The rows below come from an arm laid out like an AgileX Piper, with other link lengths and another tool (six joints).
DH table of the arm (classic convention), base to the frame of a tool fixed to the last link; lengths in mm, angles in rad. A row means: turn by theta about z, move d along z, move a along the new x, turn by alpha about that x. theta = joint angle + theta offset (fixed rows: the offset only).
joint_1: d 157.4  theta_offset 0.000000  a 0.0  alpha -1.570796
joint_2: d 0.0  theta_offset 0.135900  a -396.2  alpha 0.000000
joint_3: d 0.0  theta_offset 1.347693  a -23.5  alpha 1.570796
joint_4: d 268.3  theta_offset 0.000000  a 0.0  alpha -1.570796
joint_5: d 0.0  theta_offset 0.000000  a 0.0  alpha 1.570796
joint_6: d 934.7  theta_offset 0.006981  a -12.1  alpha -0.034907
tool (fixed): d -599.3  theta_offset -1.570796  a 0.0  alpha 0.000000
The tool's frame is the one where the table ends.
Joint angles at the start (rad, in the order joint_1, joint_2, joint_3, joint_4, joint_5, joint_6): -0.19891, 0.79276, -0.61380, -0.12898, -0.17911, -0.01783
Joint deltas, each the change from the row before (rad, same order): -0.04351, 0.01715, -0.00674, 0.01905, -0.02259, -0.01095; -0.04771, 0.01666, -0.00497, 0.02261, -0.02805, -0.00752; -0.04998, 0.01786, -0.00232, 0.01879, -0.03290, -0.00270; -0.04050, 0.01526, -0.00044, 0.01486, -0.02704, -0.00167; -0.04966, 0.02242, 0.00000, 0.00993, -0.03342, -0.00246; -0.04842, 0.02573, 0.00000, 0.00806, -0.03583, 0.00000; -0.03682, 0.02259, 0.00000, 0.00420, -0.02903, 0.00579; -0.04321, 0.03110, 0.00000, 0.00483, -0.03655, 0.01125; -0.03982, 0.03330, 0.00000, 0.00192, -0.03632, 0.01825
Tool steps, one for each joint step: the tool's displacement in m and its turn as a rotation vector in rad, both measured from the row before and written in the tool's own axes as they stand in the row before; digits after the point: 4 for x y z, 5 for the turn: 0.0173, -0.0025, 0.0035, 0.00648, 0.04551, 0.00376; 0.0196, -0.0031, 0.0029, 0.01077, 0.05121, 0.00936; 0.0205, -0.0026, 0.0031, 0.01224, 0.05324, 0.00922; 0.0169, -0.0011, 0.0027, 0.00862, 0.04352, 0.00697; 0.0202, 0.0002, 0.0044, 0.00684, 0.05126, -0.00036; 0.0201, 0.0010, 0.0054, 0.00643, 0.04975, -0.00006; 0.0154, 0.0017, 0.0050, 0.00413, 0.03725, 0.00362; 0.0186, 0.0035, 0.0071, 0.00345, 0.04370, 0.00838; 0.0173, 0.0048, 0.0078, 0.00211, 0.03923, 0.01316
